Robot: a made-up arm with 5 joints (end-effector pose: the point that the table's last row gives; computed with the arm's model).
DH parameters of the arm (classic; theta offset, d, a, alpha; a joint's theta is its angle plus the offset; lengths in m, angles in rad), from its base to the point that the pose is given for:
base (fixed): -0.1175 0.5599 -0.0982 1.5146
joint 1: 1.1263 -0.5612 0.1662 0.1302
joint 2: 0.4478 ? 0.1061 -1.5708
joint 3: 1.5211 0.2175 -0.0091 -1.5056
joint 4: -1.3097 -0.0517 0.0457 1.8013
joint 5: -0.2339 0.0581 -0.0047 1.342
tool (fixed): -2.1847 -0.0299 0 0
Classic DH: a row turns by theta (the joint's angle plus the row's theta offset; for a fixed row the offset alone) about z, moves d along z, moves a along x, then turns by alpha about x.
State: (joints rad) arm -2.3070 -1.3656 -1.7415 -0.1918 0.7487
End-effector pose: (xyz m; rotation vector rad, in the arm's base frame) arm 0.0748 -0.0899 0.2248 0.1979 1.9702 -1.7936
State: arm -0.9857 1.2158 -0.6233 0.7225 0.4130
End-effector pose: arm -0.2327 -0.0372 0.5692 0.5839 -0.2975 -0.0361
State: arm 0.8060 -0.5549 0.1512 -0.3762 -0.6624
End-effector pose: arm -0.3898 -0.0559 0.8371 0.1125 0.7218 0.7280
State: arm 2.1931 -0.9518 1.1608 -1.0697 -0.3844
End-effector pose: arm -0.5384 0.0223 0.4704 -1.1872 0.5000 0.1930
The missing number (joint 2, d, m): 0.584
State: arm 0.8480 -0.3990 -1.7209 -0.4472 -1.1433
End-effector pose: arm -0.3530 -0.0491 0.6499 1.3860 0.3582 2.0461
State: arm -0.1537 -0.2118 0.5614 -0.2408 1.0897
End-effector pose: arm -0.1006 -0.0520 0.9069 -0.5505 -0.1443 1.3626
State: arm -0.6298 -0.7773 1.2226 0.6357 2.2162
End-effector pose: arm 0.1963 0.0174 0.8609 -0.9386 -0.4003 2.3438
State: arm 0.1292 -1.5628 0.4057 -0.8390 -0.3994
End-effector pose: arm 0.1646 -0.0775 0.9516 0.8371 2.1588 1.1771
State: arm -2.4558 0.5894 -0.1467 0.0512 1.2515
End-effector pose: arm 0.0584 -0.1202 0.5785 0.4465 0.8640 0.5406
